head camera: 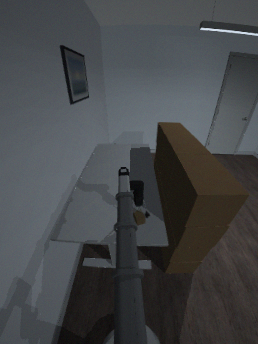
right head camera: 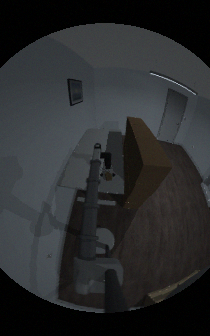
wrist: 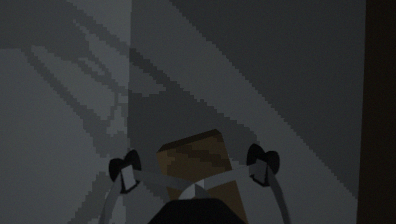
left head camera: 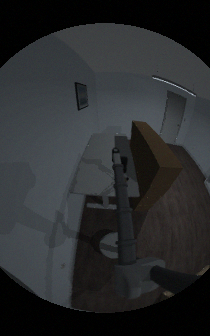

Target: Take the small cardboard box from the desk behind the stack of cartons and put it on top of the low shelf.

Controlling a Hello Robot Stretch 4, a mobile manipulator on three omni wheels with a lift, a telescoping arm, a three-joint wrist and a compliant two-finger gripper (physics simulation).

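Seen in the pictures: gripper, between the fingertips: (wrist: 195, 160); robot's base, origin of its link: (right head camera: 99, 239) (left head camera: 113, 244).
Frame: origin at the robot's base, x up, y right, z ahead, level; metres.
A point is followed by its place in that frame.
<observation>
The small cardboard box (head camera: 139, 218) {z 0.674, x 0.743, y 0.094 m} (right head camera: 108, 176) {z 0.672, x 0.743, y 0.102 m} (wrist: 200, 155) {z 0.736, x 0.743, y 0.094 m} lies, slightly turned, on the near right part of the desk (head camera: 75, 220) {z 0.714, x 0.692, y -0.362 m} (left head camera: 90, 180) {z 0.725, x 0.693, y -0.265 m} (right head camera: 72, 175) {z 0.711, x 0.693, y -0.325 m}. The stack of cartons (head camera: 200, 175) {z 0.718, x 1.052, y 0.453 m} (left head camera: 150, 155) {z 0.772, x 1.002, y 0.377 m} (right head camera: 142, 155) {z 0.665, x 1.053, y 0.385 m} (wrist: 382, 100) {z 0.776, x 0.603, y 0.384 m} stands along the desk's right side. My gripper (wrist: 195, 160) {z 0.721, x 0.692, y 0.089 m} (right head camera: 108, 174) {z 0.721, x 0.692, y 0.089 m} is open, with one fingertip on each side of the box in the wrist view and a gap to both. Its exact height over the box is hard to tell. The box's near end is hidden behind the gripper body. The low shelf is not clearly identifiable.
The telescoping arm (head camera: 127, 250) {z 0.293, x 1.107, y 0.002 m} (left head camera: 124, 215) {z 0.202, x 1.110, y 0.000 m} (right head camera: 90, 205) {z 0.227, x 1.117, y 0.007 m} reaches over the desk's near edge. A wall with a framed picture (head camera: 75, 75) {z 1.643, x 1.592, y -0.426 m} is at the left. A pale wooden piece (right head camera: 172, 290) shows at the lower right. A door (head camera: 232, 105) {z 2.990, x 1.146, y 2.359 m} is at the far right.
</observation>
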